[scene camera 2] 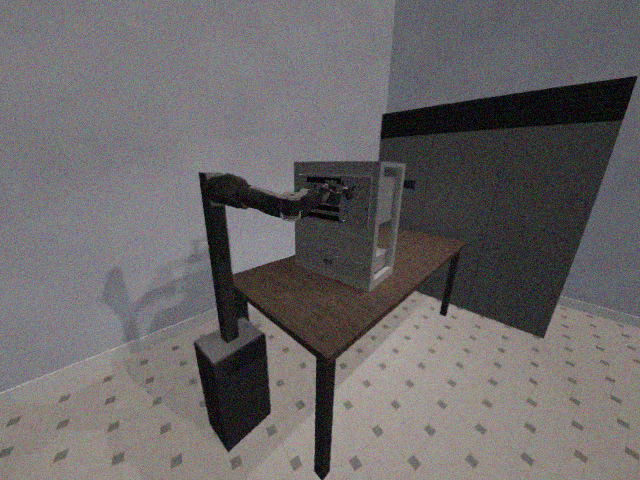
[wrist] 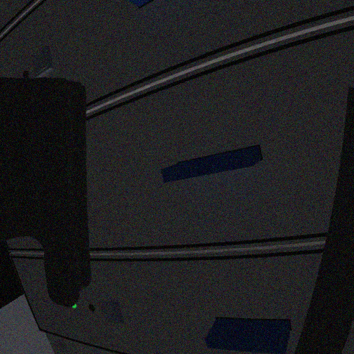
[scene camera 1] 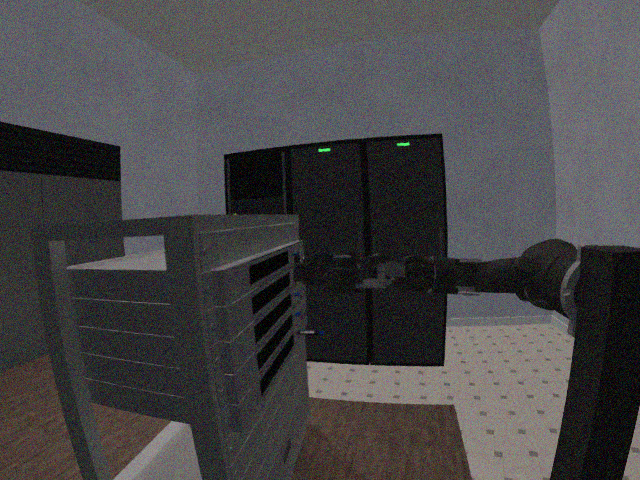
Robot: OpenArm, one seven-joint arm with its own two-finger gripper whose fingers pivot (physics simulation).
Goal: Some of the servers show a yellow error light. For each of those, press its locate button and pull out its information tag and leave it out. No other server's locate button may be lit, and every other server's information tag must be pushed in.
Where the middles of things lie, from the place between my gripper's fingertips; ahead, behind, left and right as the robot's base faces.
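I can see the dark pedestal point(scene camera 2: 236, 390), and it is a long way to the left of my hand, far behind it and far below it.
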